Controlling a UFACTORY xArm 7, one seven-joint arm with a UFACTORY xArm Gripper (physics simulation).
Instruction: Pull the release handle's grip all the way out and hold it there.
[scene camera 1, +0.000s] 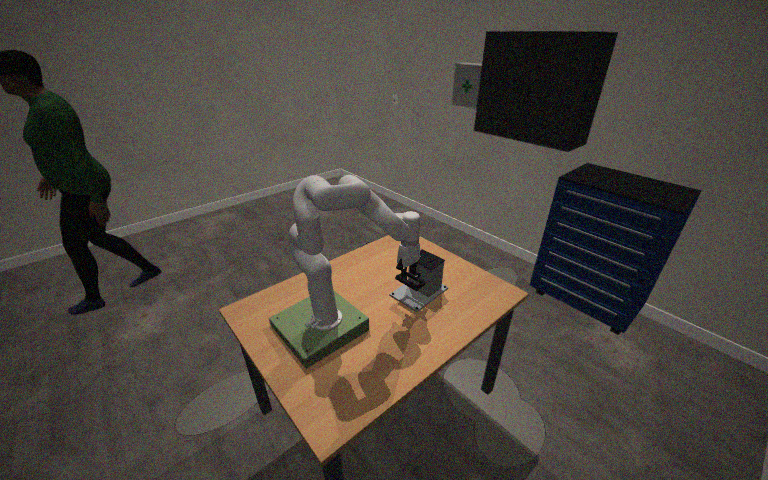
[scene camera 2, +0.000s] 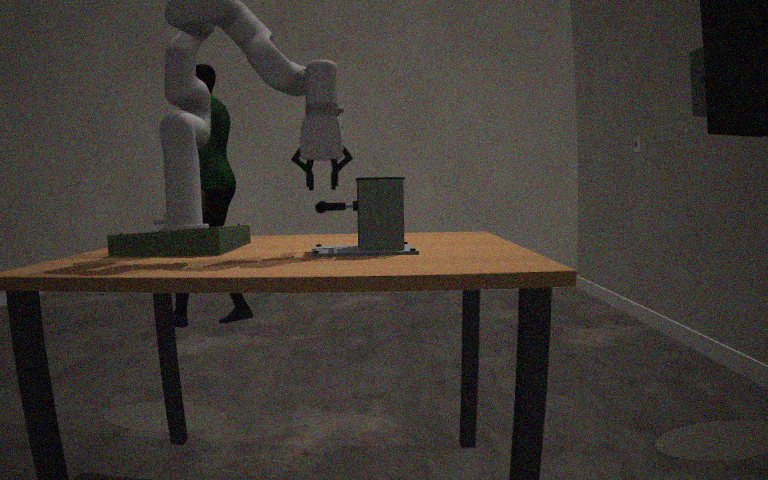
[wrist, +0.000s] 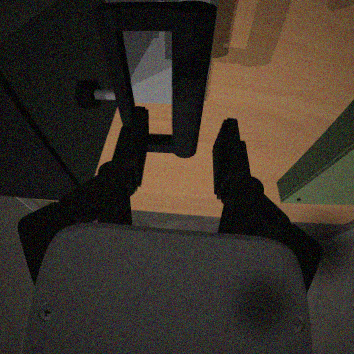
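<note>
The release handle is a black rectangular frame whose outer bar is the grip (scene camera 1: 408, 282) (scene camera 2: 320, 206) (wrist: 190, 80). A short metal shaft (scene camera 2: 350, 206) (wrist: 104, 94) joins the frame to the side of a dark grey box (scene camera 1: 433, 278) (scene camera 2: 380, 215) (wrist: 45, 100), and a short length of the shaft shows. My gripper (scene camera 2: 322, 187) (wrist: 183, 128) points down, partly open and empty. In scene camera 2 its fingertips are a little above the grip, not touching it. In the wrist view the grip bar lies between the lines of the two fingers, nearer the left one.
The box stands on a metal plate (scene camera 1: 400, 295) (scene camera 2: 334, 249) bolted to the wooden table (scene camera 1: 481, 294) (scene camera 2: 481, 260). The arm's green base block (scene camera 1: 348, 314) (scene camera 2: 164, 244) (wrist: 325, 185) is on the other side of the handle. A person (scene camera 1: 62, 141) (scene camera 2: 220, 141) is beyond the table.
</note>
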